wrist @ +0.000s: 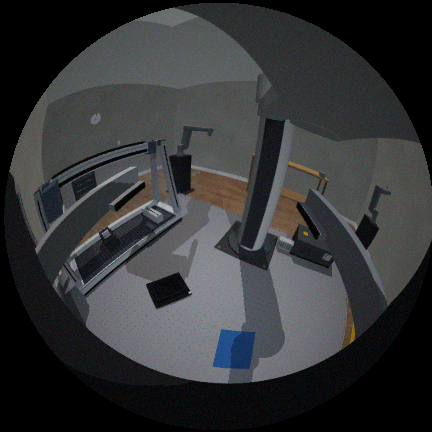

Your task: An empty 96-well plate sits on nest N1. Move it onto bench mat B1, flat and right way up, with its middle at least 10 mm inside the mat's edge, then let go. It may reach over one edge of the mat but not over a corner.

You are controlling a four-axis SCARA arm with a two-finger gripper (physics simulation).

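Where they show: gripper, fingertip midpoint: (220,181); arm's base at its link origin: (248,243).
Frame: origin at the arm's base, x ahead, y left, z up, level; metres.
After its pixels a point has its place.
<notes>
A dark, flat rectangular piece (168,290) {x 0.489, y -0.157, z 0.038 m}, which looks like nest N1, lies on the grey bench left of the lower middle. It is too dark to tell the 96-well plate apart from the nest. The blue bench mat B1 (224,345) {x 0.567, y 0.138, z 0.015 m} lies flat at the lower middle, partly in shadow. My gripper (220,181) {x 0.522, y 0.035, z 0.524 m} is open, with one finger at the left and one at the right, wide apart, and no thing held between them. It is high above the bench, apart from the dark piece and the mat.
A framed gantry machine (169,180) {x 0.081, y -0.512, z 0.272 m} stands at the left on the bench. The arm's column (258,195) {x 0.077, y -0.007, z 0.332 m} rises from a dark base behind the mat. A dark box (307,247) {x -0.038, y 0.334, z 0.097 m} and a small white block (285,243) {x -0.045, y 0.202, z 0.061 m} stand right of the column.
</notes>
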